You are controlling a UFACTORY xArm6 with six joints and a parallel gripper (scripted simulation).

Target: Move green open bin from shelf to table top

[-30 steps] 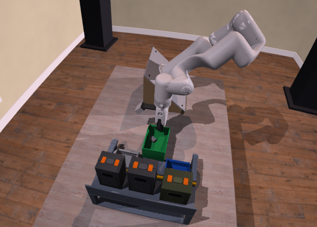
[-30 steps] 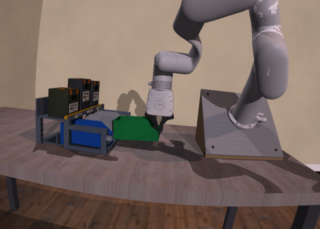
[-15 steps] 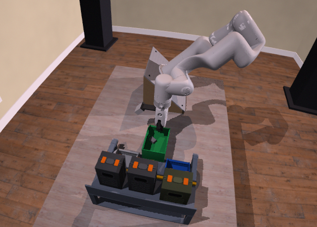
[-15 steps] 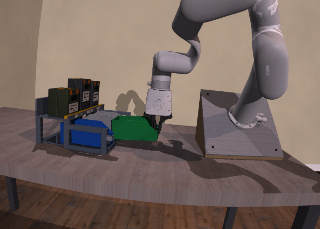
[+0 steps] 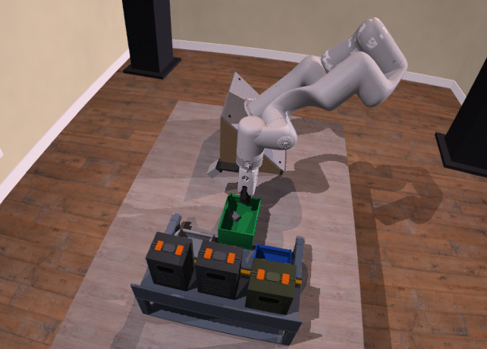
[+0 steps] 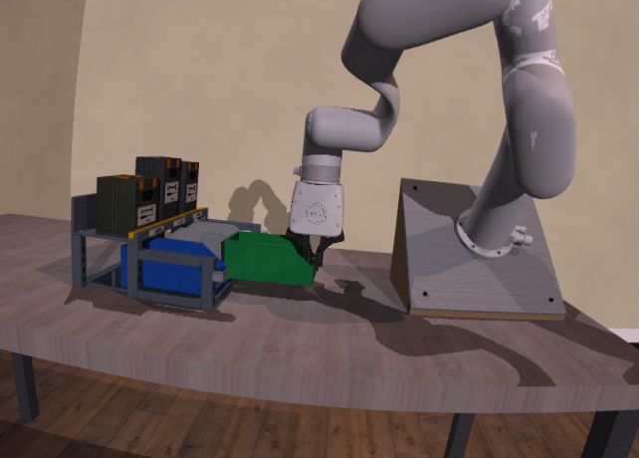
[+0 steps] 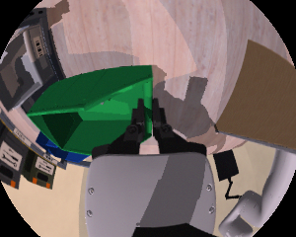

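My hand is 8 cm short of the green open bin, 1 cm to the right of it and 1 cm above it. From my hand the other things lie so: grey bin 25 cm ahead, 9 cm to the right, 1 cm below; olive box 33 cm ahead, 14 cm to the left, 9 cm above; blue bin 23 cm ahead, 13 cm to the left, 1 cm below.
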